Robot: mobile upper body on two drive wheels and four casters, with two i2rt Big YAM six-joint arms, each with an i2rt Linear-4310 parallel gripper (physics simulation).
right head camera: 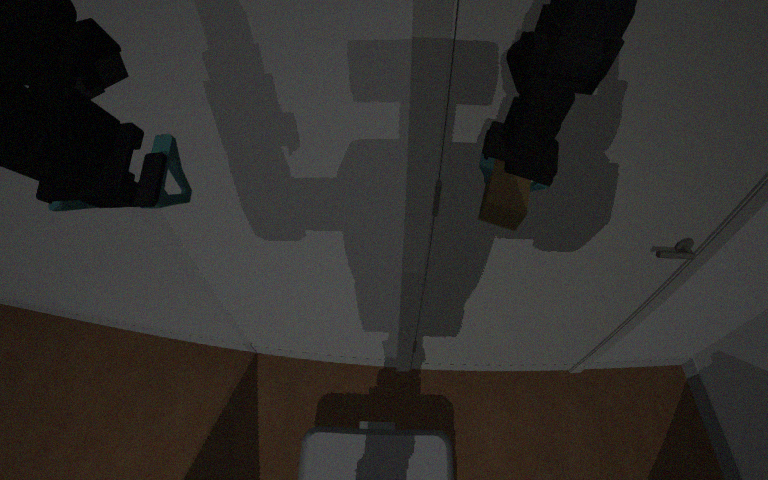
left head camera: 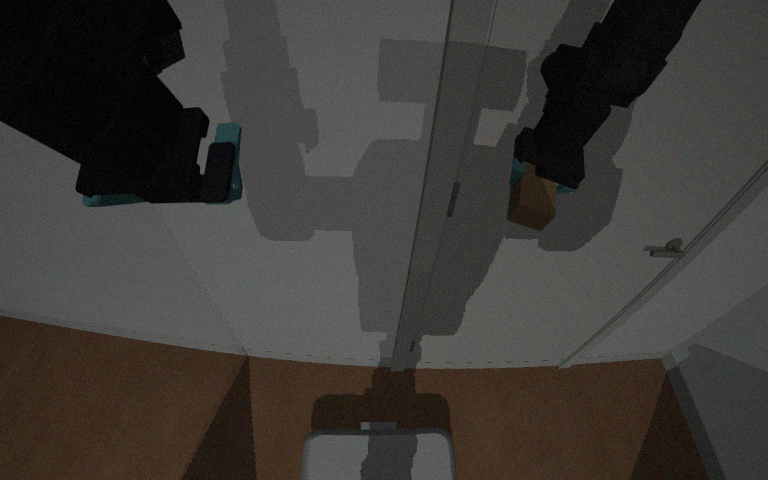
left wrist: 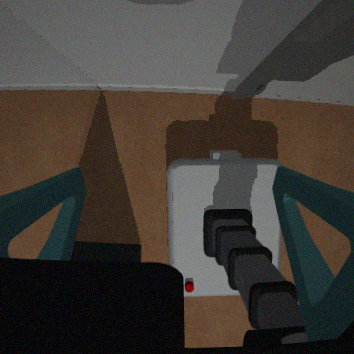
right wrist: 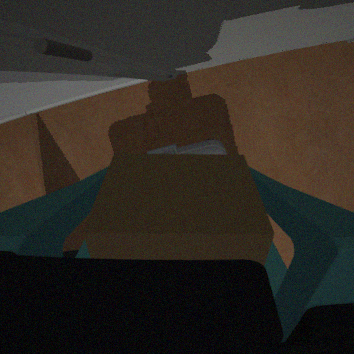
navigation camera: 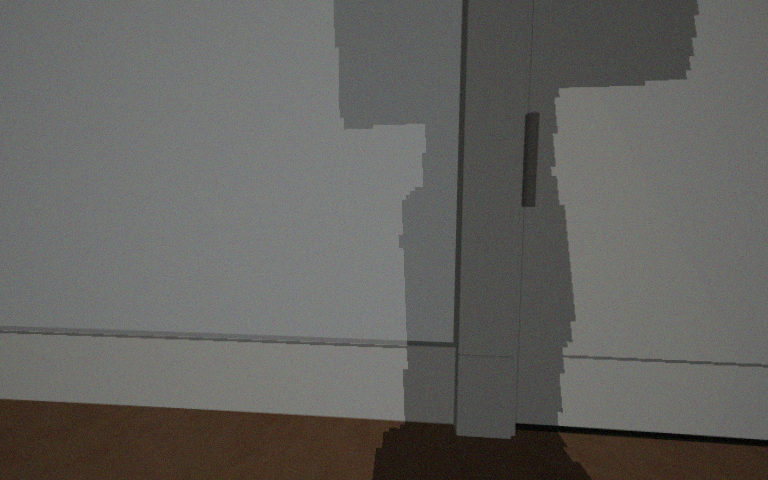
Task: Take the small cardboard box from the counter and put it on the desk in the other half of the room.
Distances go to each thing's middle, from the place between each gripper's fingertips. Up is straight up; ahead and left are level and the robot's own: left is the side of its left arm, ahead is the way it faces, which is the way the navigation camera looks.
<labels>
The small brown cardboard box [right head camera: 505, 200] lies 14 cm ahead of my left hand, 43 cm to the right of it and 11 cm below it.
My right hand is 40 mm past the small brown cardboard box, 20 mm below it and 10 mm to the right of it.
</labels>
